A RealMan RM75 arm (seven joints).
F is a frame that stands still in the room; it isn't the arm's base.
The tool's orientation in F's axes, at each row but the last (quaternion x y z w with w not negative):
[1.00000, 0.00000, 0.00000, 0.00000]
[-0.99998, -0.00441, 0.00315, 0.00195]
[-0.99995, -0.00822, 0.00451, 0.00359]
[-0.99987, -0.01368, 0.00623, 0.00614]
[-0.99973, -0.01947, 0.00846, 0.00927]
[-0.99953, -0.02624, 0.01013, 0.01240]
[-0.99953, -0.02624, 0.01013, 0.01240]
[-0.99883, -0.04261, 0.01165, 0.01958]
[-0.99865, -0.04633, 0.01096, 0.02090]
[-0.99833, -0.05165, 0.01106, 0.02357]
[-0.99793, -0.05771, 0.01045, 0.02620]
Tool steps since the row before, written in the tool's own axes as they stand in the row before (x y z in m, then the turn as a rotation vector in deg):
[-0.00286, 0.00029, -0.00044, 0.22, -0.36, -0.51]
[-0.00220, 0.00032, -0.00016, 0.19, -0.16, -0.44]
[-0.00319, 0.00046, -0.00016, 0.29, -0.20, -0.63]
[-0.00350, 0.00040, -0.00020, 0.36, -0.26, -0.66]
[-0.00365, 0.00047, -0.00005, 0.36, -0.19, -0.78]
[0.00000, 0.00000, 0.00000, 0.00, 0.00, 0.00]
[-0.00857, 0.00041, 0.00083, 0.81, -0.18, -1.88]
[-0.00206, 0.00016, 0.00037, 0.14, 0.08, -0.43]
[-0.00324, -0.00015, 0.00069, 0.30, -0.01, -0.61]
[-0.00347, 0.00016, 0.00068, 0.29, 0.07, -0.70]
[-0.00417, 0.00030, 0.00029, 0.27, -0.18, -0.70]
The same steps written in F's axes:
[-0.00286, -0.00029, 0.00044, 0.22, 0.36, 0.51]
[-0.00220, -0.00034, 0.00017, 0.19, 0.16, 0.44]
[-0.00318, -0.00051, 0.00019, 0.29, 0.20, 0.63]
[-0.00348, -0.00050, 0.00024, 0.36, 0.26, 0.66]
[-0.00363, -0.00061, 0.00010, 0.37, 0.19, 0.78]
[0.00000, 0.00000, 0.00000, 0.00, 0.00, 0.00]
[-0.00855, -0.00084, -0.00067, 0.84, 0.18, 1.87]
[-0.00205, -0.00032, -0.00033, 0.16, -0.08, 0.42]
[-0.00326, -0.00012, -0.00062, 0.31, 0.01, 0.60]
[-0.00345, -0.00049, -0.00062, 0.31, -0.07, 0.69]
[-0.00411, -0.00077, -0.00023, 0.26, 0.17, 0.70]

